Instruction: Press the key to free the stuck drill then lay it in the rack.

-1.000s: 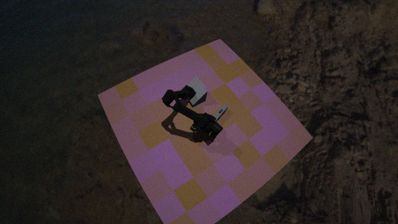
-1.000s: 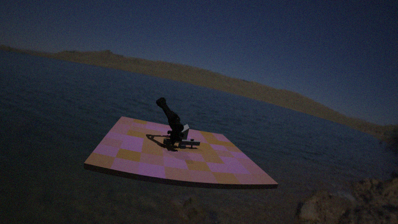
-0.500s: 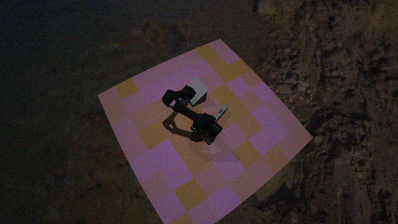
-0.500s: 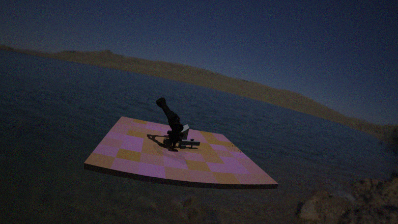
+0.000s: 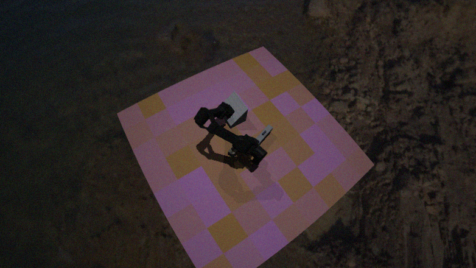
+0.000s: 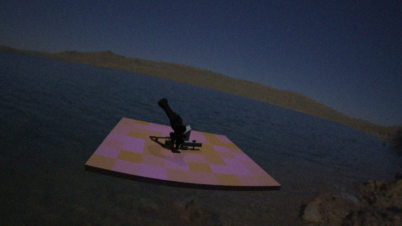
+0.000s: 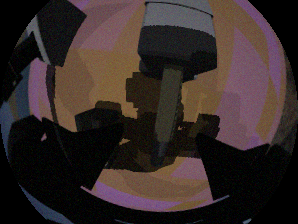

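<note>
Now: the drill 40 mm to the left of my gripper tip, 30 mm above it and 20 mm behind it. From my gripper tip the other things lie so: light grey housing: 140 mm to the left, 40 mm behind, 30 mm above; grey-green block: 70 mm behind, 40 mm to the right.
</note>
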